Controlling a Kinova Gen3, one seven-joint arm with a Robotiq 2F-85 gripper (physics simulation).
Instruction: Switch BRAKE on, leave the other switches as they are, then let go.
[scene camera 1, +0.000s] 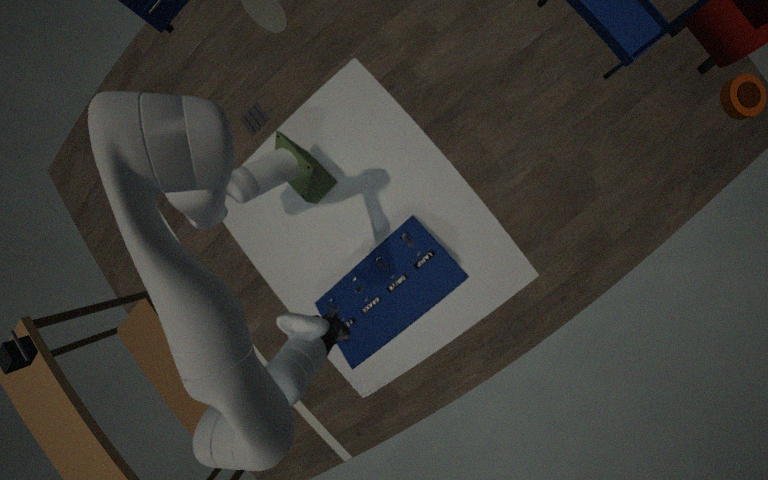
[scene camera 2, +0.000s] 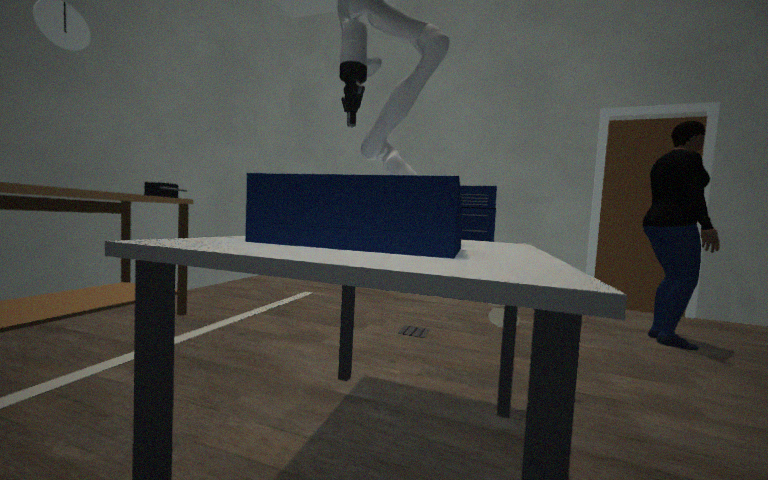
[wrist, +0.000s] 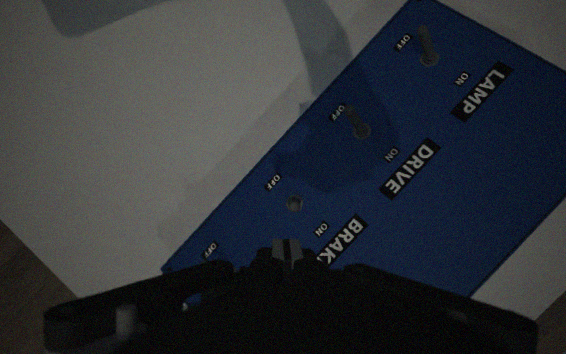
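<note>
My gripper (scene camera 2: 351, 126) is visible to me, and I see the gripper (wrist: 284, 257) from my wrist as well. There is also a blue switch panel (wrist: 453, 173).
</note>
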